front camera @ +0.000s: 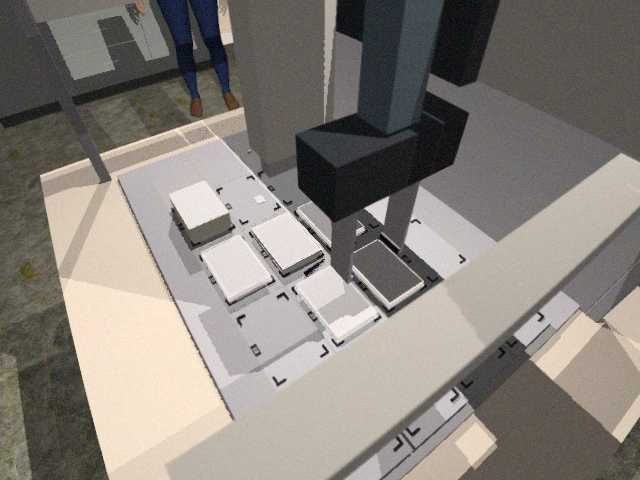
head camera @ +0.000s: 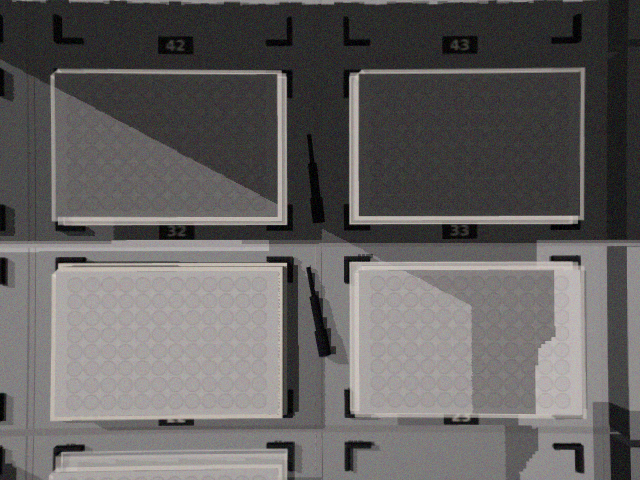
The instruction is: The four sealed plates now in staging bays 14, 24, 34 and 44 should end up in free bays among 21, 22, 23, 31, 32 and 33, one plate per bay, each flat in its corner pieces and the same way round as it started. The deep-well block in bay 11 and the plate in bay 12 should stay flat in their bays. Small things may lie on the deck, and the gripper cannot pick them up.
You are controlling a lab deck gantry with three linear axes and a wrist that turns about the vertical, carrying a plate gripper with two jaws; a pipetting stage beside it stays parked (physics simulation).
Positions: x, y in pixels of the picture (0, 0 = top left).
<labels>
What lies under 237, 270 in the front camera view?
A plate.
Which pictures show the deep-well block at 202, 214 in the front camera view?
The front camera view only.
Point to a black pen-like thing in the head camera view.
321, 336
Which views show the plate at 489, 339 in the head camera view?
The front camera view and the head camera view: all of them.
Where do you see a plate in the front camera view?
342, 310
</labels>
